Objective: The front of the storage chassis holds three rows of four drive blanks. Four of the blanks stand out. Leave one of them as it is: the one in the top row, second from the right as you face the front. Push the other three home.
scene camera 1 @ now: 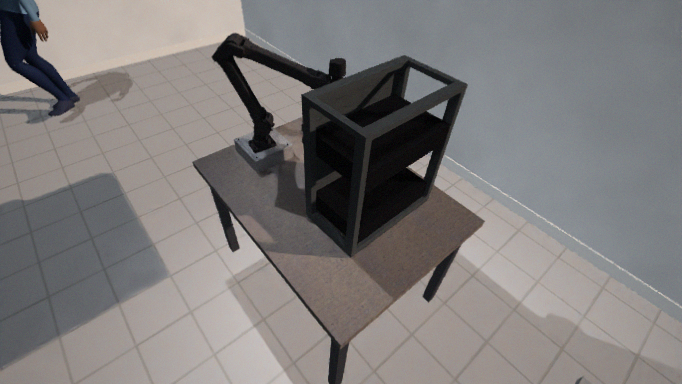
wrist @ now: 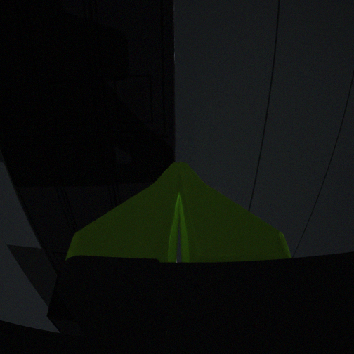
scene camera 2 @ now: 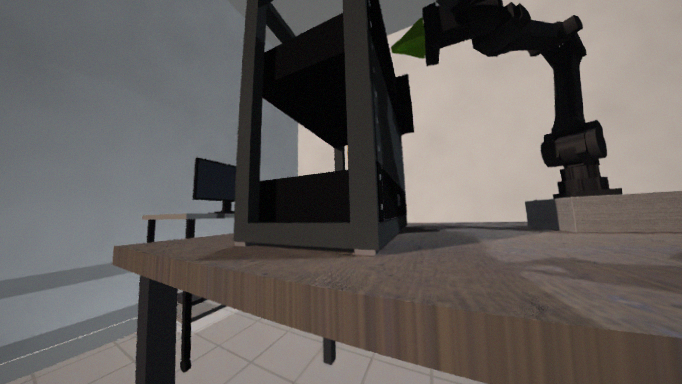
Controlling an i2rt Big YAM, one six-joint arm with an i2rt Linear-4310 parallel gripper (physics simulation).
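Places are measured from the arm's base along level axes (x ahead, y left, z up), in centimetres.
Where they show: gripper, fingertip midpoint: [scene camera 1: 367, 100] [scene camera 2: 391, 50]; arm's base at its link origin: [scene camera 1: 262, 144] [scene camera 2: 583, 197].
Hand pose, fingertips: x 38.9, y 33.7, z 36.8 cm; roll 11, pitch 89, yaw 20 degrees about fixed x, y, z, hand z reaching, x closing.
Observation:
Each offset is from my fingertips to the top centre of the thing. "spot": to the spot under its first point. Level surfaces: height alone.
The dark storage chassis @[dx +17.2, dy -6.4, dz +15.2 cm] [scene camera 1: 410, 145] [scene camera 2: 307, 65] sits in the upper part of the grey rack [scene camera 1: 358, 195] [scene camera 2: 361, 125], its front towards the arm. In scene camera 2 a dark block @[spot: dx -0.1, dy -10.7, dz -8.9 cm] [scene camera 2: 406, 104] stands out from the front side; I cannot tell which blank or blanks it is. The single blanks and rows are too dark to tell apart in the wrist view. My gripper [scene camera 2: 394, 49] [wrist: 178, 174] is shut and empty, its green fingertips close together. It is higher than the protruding block and close to the rack's front edge. The rack hides the fingers in scene camera 1.
The rack stands on the wooden table @[dz -44.6 cm] [scene camera 1: 310, 280] [scene camera 2: 280, 270]. A second dark unit [scene camera 1: 395, 192] [scene camera 2: 305, 197] lies low in the rack. The arm's base [scene camera 1: 262, 150] stands on the table before the rack's front. A person [scene camera 1: 30, 55] stands on the floor beyond.

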